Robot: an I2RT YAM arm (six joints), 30 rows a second.
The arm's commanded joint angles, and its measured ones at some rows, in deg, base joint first. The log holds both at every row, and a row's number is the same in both.
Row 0, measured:
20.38 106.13 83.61 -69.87 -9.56 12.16
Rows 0 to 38, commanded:
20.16 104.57 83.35 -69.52 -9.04 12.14
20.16 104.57 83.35 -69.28 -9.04 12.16
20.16 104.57 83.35 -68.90 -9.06 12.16
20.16 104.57 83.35 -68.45 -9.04 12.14
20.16 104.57 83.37 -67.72 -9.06 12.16
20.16 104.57 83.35 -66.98 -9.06 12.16
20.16 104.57 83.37 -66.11 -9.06 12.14
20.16 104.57 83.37 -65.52 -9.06 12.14
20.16 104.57 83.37 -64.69 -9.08 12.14
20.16 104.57 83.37 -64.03 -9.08 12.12
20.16 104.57 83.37 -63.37 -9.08 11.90
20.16 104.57 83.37 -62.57 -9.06 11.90
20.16 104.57 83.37 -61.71 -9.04 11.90
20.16 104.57 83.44 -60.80 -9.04 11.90
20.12 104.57 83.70 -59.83 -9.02 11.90
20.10 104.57 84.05 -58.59 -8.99 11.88
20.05 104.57 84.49 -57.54 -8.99 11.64
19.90 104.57 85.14 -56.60 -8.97 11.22
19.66 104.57 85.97 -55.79 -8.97 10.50
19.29 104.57 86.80 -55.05 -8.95 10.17
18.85 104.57 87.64 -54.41 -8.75 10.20
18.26 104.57 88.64 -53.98 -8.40 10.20
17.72 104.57 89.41 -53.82 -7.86 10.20
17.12 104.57 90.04 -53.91 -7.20 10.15
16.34 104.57 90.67 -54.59 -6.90 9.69
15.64 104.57 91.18 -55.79 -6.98 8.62
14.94 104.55 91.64 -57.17 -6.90 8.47
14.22 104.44 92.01 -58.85 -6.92 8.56
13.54 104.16 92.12 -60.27 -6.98 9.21
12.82 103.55 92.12 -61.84 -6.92 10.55
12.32 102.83 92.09 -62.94 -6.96 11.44
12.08 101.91 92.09 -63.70 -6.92 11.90
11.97 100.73 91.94 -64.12 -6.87 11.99
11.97 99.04 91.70 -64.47 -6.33 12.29
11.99 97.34 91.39 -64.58 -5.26 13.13
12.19 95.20 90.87 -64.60 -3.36 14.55
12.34 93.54 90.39 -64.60 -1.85 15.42
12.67 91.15 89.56 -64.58 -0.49 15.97
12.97 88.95 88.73 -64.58 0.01 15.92
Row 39, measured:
12.08 96.86 89.84 -64.58 -3.95 13.47
